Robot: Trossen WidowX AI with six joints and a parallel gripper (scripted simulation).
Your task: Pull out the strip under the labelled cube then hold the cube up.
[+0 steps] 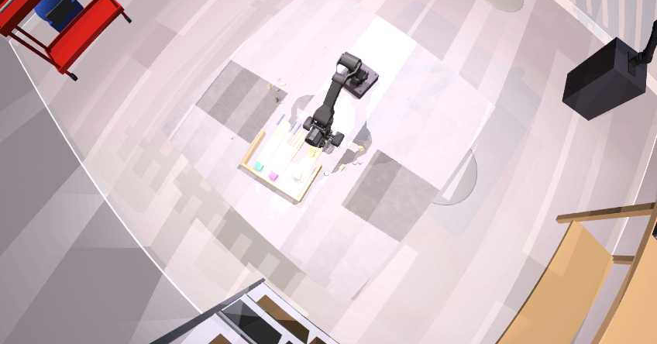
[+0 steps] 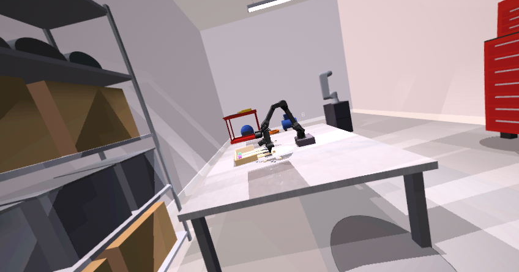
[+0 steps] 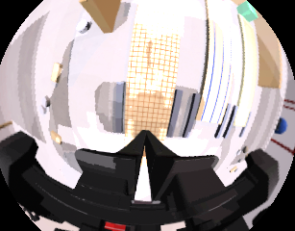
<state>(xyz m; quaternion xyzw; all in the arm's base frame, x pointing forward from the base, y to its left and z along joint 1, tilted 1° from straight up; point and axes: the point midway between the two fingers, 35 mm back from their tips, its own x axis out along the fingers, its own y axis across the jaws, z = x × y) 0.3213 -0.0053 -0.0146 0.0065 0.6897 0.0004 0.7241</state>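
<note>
The tan checked strip lies 10 cm ahead of my gripper tip. The rest, counted from my gripper tip: labelled cube: 22 cm ahead, 1 cm to the right, 2 cm above.
</note>
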